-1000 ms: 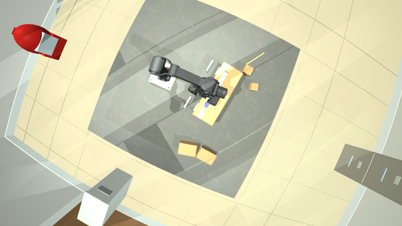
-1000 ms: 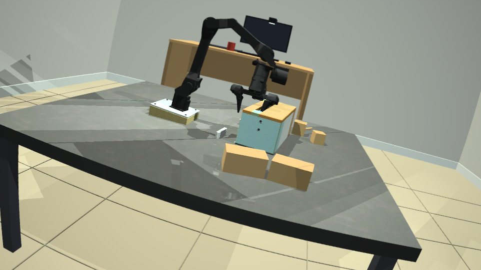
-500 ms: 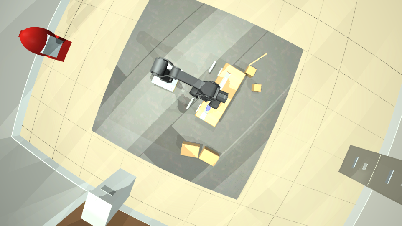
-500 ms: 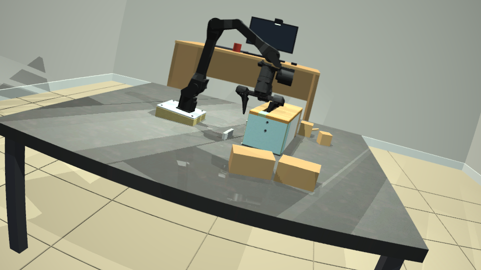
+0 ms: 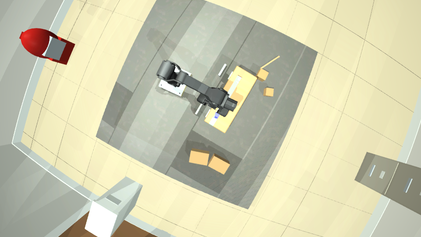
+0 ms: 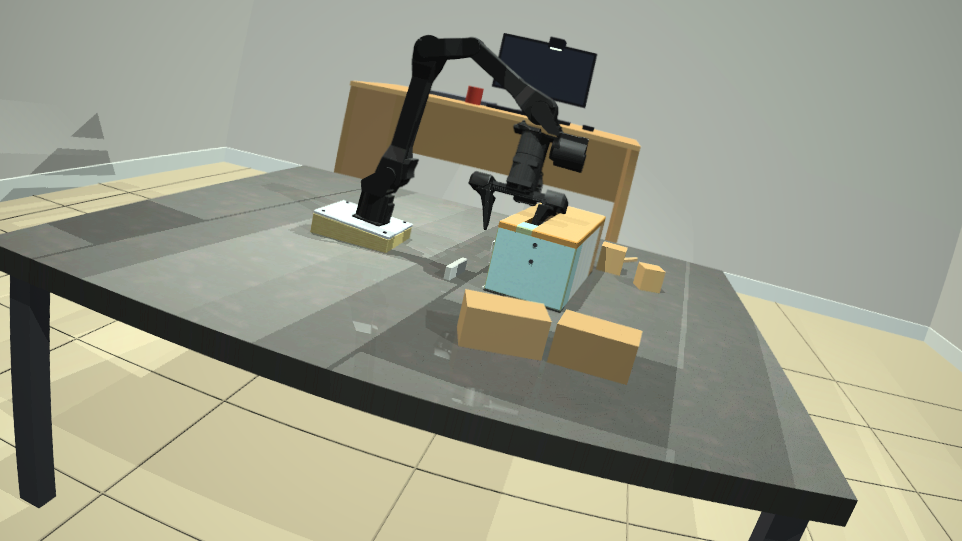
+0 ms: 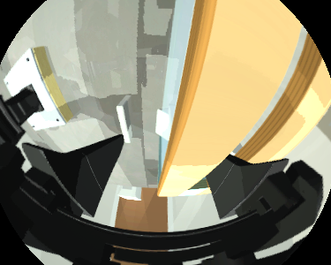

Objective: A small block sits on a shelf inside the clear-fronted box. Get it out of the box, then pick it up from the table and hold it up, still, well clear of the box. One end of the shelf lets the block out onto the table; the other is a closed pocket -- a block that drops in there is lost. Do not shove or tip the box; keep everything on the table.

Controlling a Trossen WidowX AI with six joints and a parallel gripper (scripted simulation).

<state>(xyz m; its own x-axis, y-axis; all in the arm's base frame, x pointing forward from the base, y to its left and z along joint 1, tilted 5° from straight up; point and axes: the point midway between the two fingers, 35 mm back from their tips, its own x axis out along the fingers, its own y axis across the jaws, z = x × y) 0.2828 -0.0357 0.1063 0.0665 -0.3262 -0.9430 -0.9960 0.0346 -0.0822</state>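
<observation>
My gripper tip is 60 mm short of the blue block and 20 mm to the left of it. From my gripper tip the other things lie so: clear-fronted box (40 mm ahead, 100 mm to the left, 30 mm below).
</observation>
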